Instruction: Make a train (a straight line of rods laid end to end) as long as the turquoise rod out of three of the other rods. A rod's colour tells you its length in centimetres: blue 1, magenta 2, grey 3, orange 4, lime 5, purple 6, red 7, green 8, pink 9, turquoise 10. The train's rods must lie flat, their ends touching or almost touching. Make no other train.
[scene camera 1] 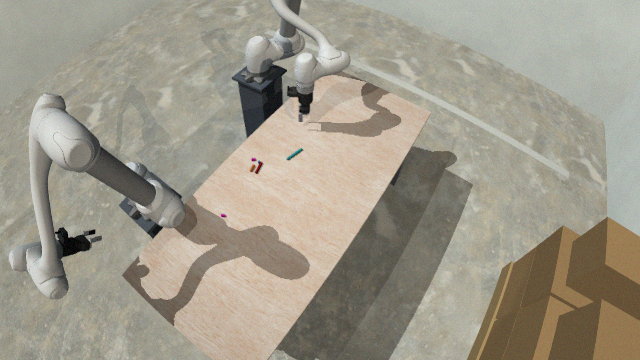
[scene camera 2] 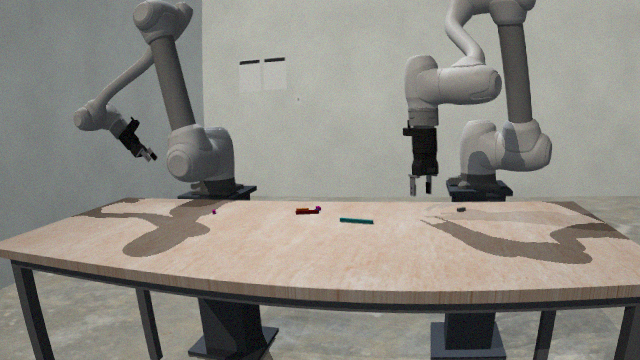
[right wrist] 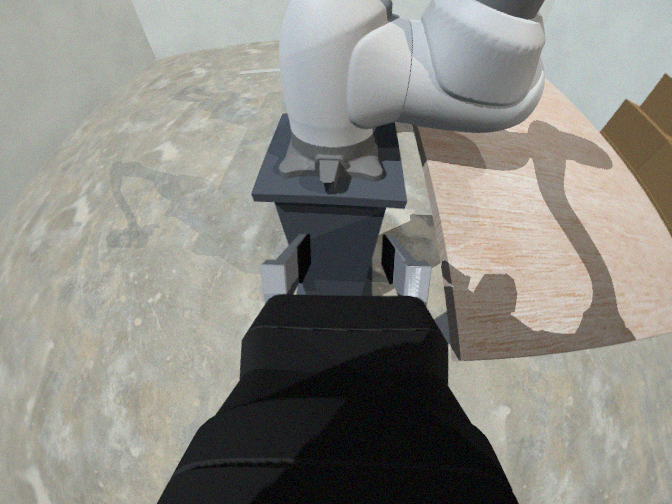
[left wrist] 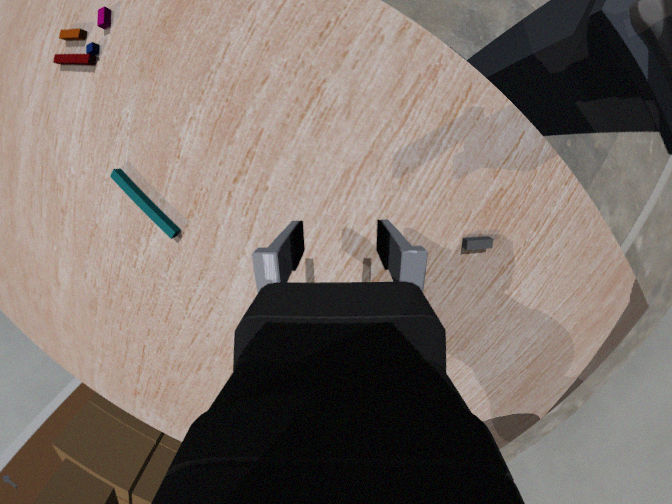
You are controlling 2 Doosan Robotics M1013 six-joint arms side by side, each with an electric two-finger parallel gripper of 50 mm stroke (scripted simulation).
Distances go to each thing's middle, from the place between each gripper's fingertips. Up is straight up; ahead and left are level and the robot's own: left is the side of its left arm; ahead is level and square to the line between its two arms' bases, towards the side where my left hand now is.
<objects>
The turquoise rod [left wrist: 123,181] lies 70 mm ahead of my left hand [scene camera 2: 420,194], 200 mm to the right of it and 80 mm below it.
My right hand is 92 cm to the right of the turquoise rod, 55 cm short of it and 15 cm above it.
</objects>
